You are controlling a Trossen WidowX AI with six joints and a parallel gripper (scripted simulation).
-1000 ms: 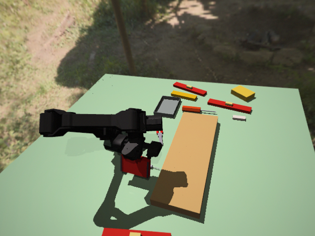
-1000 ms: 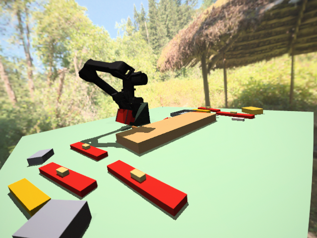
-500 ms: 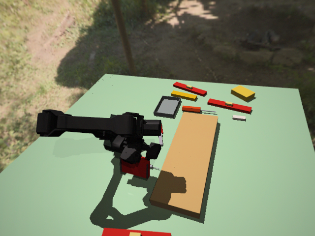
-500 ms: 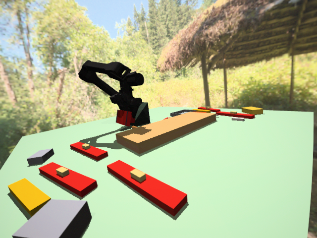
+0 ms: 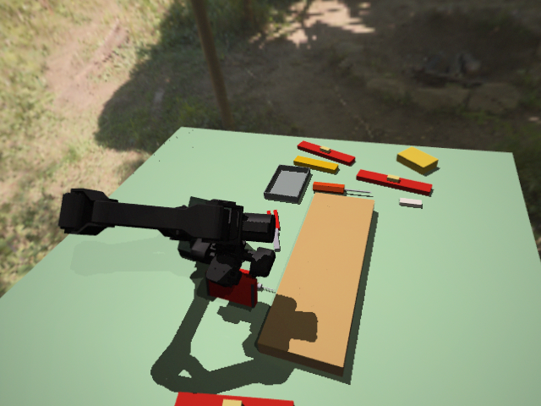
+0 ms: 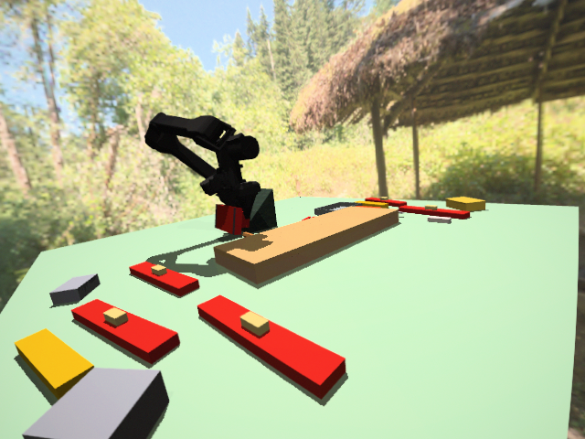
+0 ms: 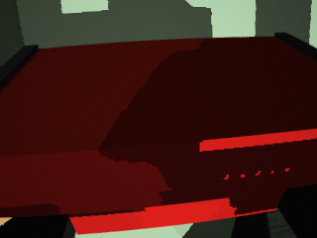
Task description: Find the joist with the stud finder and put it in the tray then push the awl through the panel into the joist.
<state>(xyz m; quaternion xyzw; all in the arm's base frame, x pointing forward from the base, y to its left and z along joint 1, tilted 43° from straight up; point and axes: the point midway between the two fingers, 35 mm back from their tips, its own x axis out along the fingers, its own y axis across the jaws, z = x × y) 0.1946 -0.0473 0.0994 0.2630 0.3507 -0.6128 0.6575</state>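
The red stud finder lies 2 cm ahead of my gripper tip. Also, from my gripper tip: tray (9 cm behind, 45 cm to the left, 6 cm below); then awl (2 cm ahead, 3 cm to the left, 7 cm below); then grey block (7 cm ahead, 39 cm to the right, 6 cm below).
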